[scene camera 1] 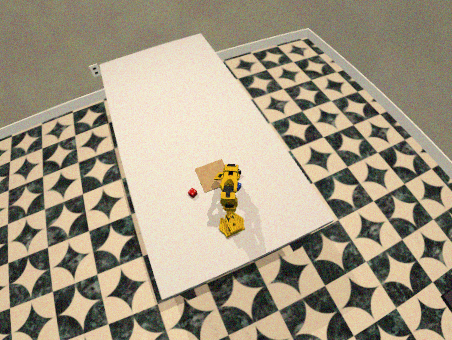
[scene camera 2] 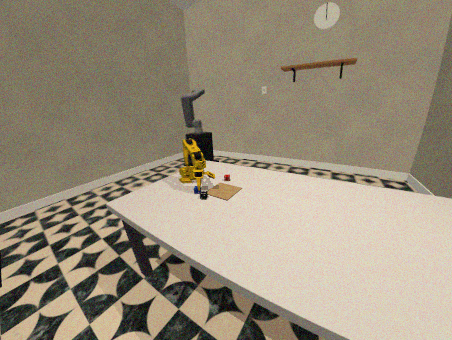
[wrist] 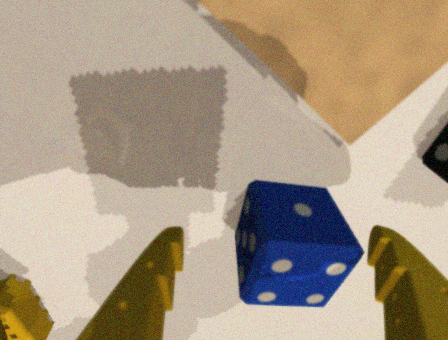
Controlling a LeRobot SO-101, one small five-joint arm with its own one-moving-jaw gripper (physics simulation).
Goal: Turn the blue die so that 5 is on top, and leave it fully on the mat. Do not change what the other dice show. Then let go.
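Pixels of known places: hand, its tool point: [scene camera 2: 199, 185] [wrist: 182, 242]; arm's base, origin of its link: [scene camera 1: 229, 221] [scene camera 2: 191, 180].
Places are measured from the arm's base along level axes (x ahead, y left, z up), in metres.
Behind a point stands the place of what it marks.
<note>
The blue die [scene camera 1: 239, 186] @(x 0.124, y -0.104, z 0.028 m) [scene camera 2: 196, 190] @(x 0.141, y -0.112, z 0.018 m) [wrist: 295, 250] @(x 0.145, y -0.086, z 0.029 m) rests on the white table, off the mat. In the wrist view its brightly lit face shows 4, its darker far face shows 1, and the pips on its left side are too foreshortened to count. The tan mat [scene camera 1: 208, 175] @(x 0.251, y -0.003, z 0.004 m) [scene camera 2: 226, 192] @(x 0.270, y -0.038, z 0.004 m) [wrist: 380, 50] @(x 0.193, y -0.077, z 0.004 m) lies beyond it, its near corner a short way from the die. My gripper [wrist: 275, 231] is open and empty. The die shows between and past the jaw tips, nearer the right jaw, with a wide gap at the left jaw. In scene camera 1 the arm hides the tips.
The black die [scene camera 2: 203, 193] @(x 0.209, y -0.137, z 0.030 m) [wrist: 440, 155] @(x 0.188, y -0.117, z 0.007 m) stands on the table near the mat, to the right of the blue die in the wrist view. The red die [scene camera 1: 192, 192] @(x 0.184, y 0.099, z 0.030 m) [scene camera 2: 227, 177] @(x 0.199, y 0.086, z 0.024 m) stands on the table at the mat's other side. Arm shadows cross the table [scene camera 1: 170, 150] @(x 0.475, y 0.118, z 0.000 m).
</note>
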